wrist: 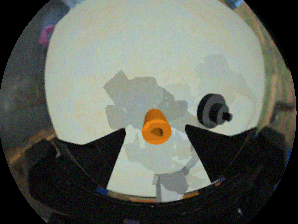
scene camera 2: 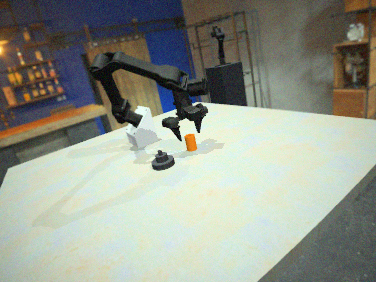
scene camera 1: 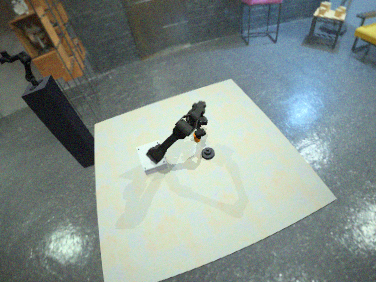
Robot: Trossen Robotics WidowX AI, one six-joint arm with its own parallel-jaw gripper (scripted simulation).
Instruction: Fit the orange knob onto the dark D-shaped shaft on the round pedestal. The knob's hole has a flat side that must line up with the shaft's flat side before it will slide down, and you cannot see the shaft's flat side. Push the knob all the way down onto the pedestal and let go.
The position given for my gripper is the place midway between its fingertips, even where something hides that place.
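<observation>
My gripper (scene camera 2: 190, 136), which the wrist view has too (wrist: 155, 129), is open and holds nothing. I can see an orange knob (wrist: 156, 130). There is a short shaft (wrist: 212, 110) in sight as well.
</observation>
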